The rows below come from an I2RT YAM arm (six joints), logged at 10 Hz.
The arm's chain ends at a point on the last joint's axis. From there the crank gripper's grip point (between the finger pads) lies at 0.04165 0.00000 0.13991 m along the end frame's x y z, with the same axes.
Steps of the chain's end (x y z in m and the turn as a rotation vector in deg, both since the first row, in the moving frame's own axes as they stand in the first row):
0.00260 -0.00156 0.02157 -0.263 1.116 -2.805
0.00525 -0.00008 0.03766 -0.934 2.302 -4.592
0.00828 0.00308 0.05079 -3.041 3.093 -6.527
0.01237 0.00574 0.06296 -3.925 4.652 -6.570
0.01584 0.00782 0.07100 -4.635 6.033 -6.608
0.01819 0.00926 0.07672 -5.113 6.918 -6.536
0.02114 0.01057 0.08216 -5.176 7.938 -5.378
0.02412 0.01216 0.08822 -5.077 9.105 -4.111
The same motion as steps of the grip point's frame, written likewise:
0.00528 -0.00302 0.02074 -0.263 1.116 -2.805
0.01079 -0.00137 0.03588 -0.934 2.302 -4.592
0.01590 0.00526 0.04827 -3.041 3.093 -6.527
0.02382 0.00976 0.05897 -3.925 4.652 -6.570
0.03064 0.01328 0.06560 -4.635 6.033 -6.608
0.03512 0.01576 0.07036 -5.113 6.918 -6.536
0.04042 0.01808 0.07469 -5.176 7.938 -5.378
0.04602 0.02042 0.07947 -5.077 9.105 -4.111

